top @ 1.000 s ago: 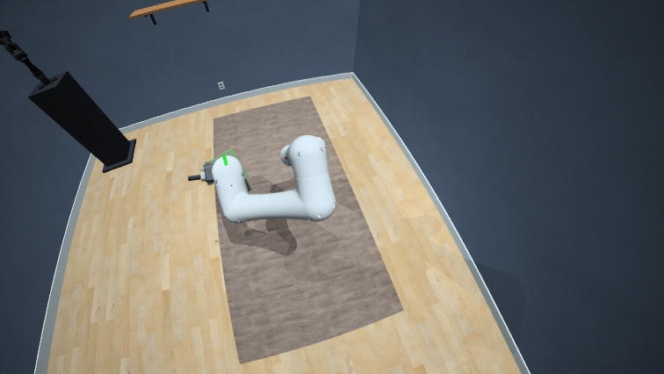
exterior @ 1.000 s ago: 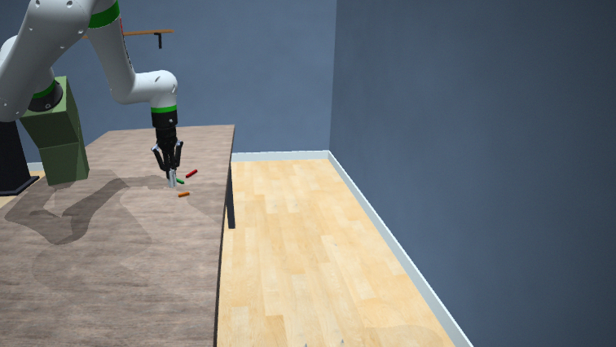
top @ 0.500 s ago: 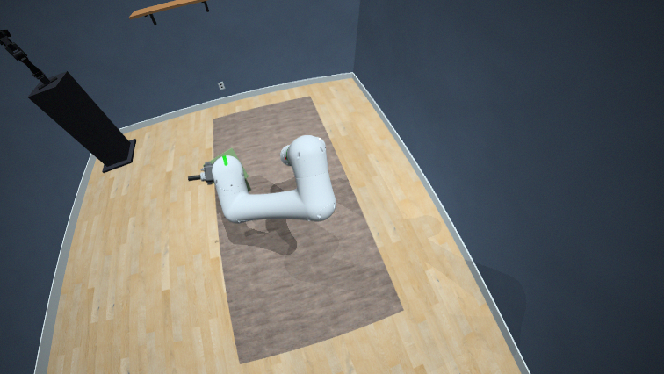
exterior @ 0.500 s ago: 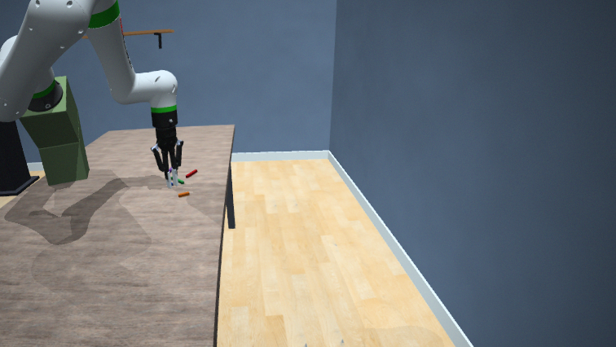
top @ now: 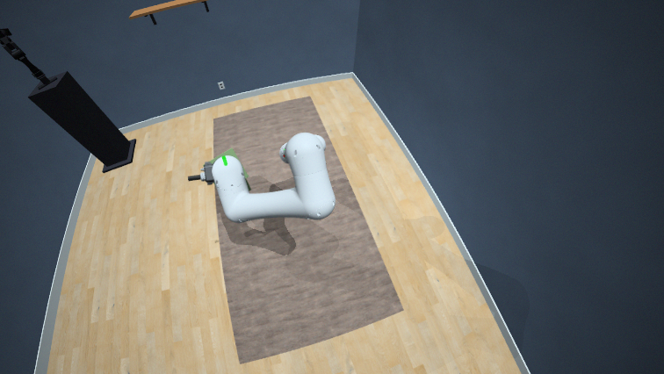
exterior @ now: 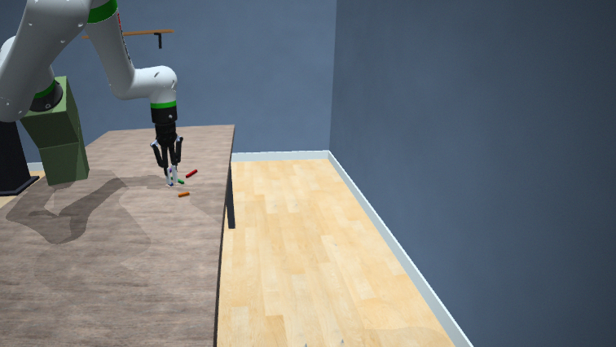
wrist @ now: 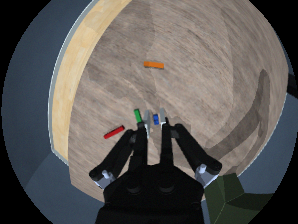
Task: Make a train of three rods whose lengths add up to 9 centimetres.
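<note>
Right now my hand is 100 mm to the right of the red rod, 60 mm short of it and 40 mm above it. From my hand the other things lie so: green rod 40 mm to the left, 40 mm below, 10 mm ahead; then purple rod 160 mm to the left, 40 mm below, 30 mm behind; then orange rod 90 mm to the right, 60 mm ahead, 40 mm below.
</note>
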